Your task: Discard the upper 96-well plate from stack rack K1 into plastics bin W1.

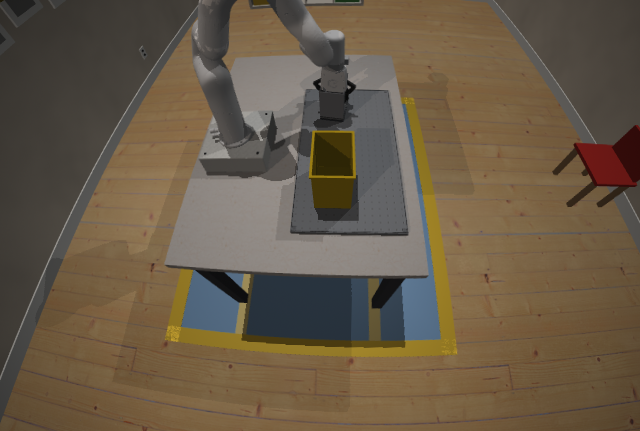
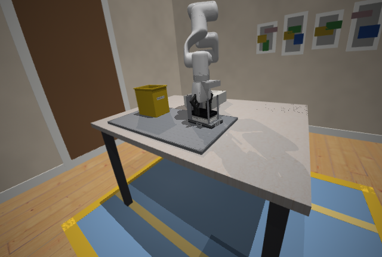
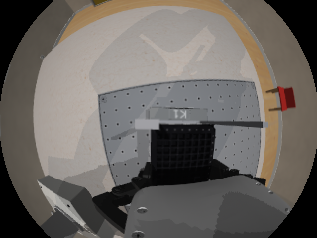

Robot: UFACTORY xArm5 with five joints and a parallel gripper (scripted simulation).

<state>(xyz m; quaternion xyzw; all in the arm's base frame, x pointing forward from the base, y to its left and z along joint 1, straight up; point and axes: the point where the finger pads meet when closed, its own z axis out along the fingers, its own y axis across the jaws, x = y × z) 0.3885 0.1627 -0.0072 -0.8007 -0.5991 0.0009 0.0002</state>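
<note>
Now: the white well plate 40 mm below my hand. From my hand the other things lie so: yellow plastics bin W1 (50 mm behind, 390 mm to the right, 30 mm above); dark 96-well plate (10 mm below).
</note>
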